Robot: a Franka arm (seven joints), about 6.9 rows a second.
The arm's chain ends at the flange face. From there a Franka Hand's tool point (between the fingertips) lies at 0.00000 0.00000 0.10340 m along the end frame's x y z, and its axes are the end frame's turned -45 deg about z.
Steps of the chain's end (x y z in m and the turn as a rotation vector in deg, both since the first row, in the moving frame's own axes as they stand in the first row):
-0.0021, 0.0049, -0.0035, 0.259, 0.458, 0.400
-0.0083, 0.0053, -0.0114, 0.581, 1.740, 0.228
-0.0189, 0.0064, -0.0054, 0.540, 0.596, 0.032
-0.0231, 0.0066, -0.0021, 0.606, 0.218, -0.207
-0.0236, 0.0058, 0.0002, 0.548, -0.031, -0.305
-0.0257, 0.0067, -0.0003, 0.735, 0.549, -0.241
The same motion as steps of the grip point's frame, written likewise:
-0.0040, 0.0022, -0.0035, -0.141, 0.507, 0.400
-0.0067, -0.0006, -0.0115, -0.820, 1.641, 0.228
-0.0164, -0.0088, -0.0054, -0.040, 0.803, 0.032
-0.0200, -0.0122, -0.0021, 0.274, 0.583, -0.207
-0.0201, -0.0133, 0.0002, 0.409, 0.366, -0.305
-0.0213, -0.0137, -0.0003, 0.132, 0.908, -0.241

